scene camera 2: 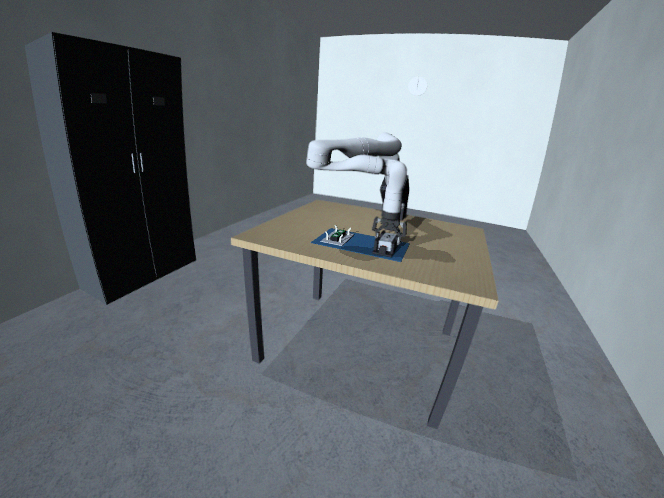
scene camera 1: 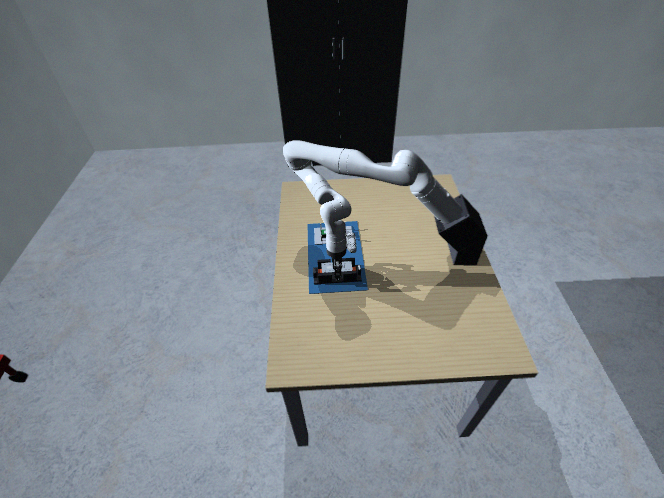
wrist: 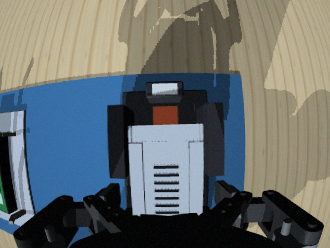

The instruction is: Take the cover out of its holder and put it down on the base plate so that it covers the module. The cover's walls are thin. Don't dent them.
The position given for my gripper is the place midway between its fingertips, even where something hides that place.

In view: my gripper (wrist: 167, 193), a light grey cover (wrist: 167, 160) and a blue base plate (scene camera 2: 364, 244).
The blue base plate shows as well in the wrist view (wrist: 61, 148).
